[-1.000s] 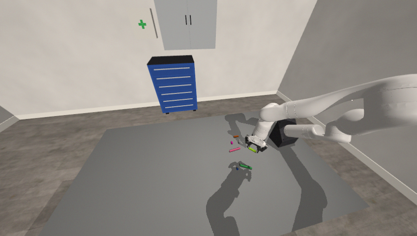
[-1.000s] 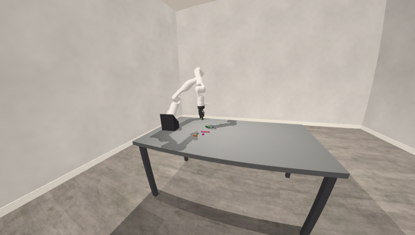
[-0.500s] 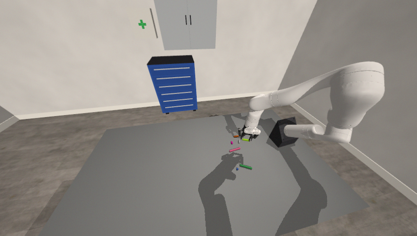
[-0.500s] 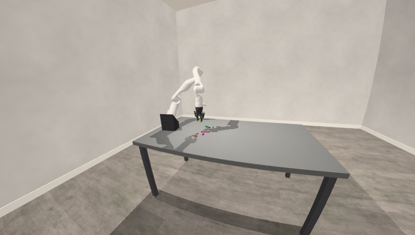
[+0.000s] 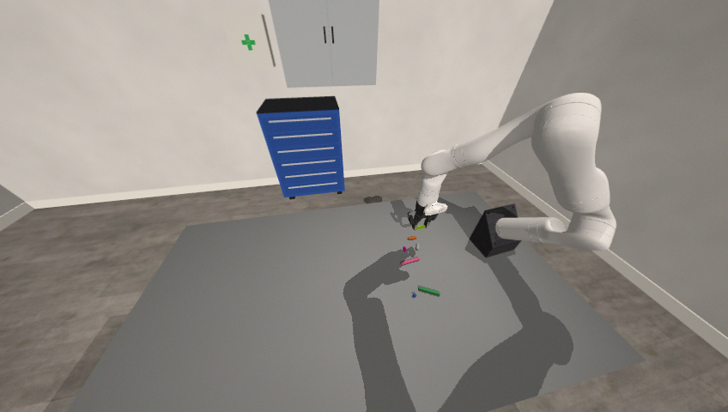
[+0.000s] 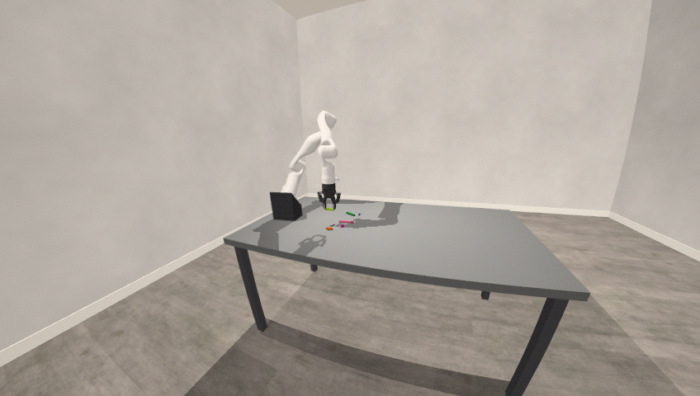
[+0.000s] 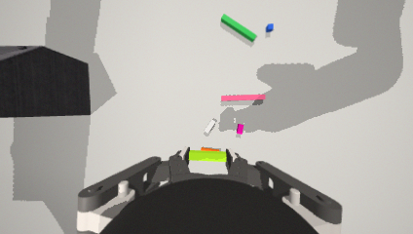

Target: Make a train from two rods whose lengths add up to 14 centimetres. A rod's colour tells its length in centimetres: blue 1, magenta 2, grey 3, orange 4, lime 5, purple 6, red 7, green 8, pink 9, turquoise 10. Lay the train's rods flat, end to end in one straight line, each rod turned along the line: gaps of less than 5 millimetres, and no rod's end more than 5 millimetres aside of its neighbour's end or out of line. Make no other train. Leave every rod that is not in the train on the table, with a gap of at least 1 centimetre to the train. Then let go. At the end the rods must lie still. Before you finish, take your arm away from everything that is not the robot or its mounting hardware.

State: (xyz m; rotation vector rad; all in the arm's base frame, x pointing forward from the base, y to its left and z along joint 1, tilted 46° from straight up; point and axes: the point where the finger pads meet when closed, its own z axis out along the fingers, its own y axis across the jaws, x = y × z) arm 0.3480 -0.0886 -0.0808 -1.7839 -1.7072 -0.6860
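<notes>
My gripper is now 30 mm to the left of the orange rod and 120 mm above it. Also, from my hand: grey rod 30 mm to the left, 120 mm below; lime rod 10 mm below; magenta rod 70 mm ahead, 20 mm to the left, 120 mm below.
</notes>
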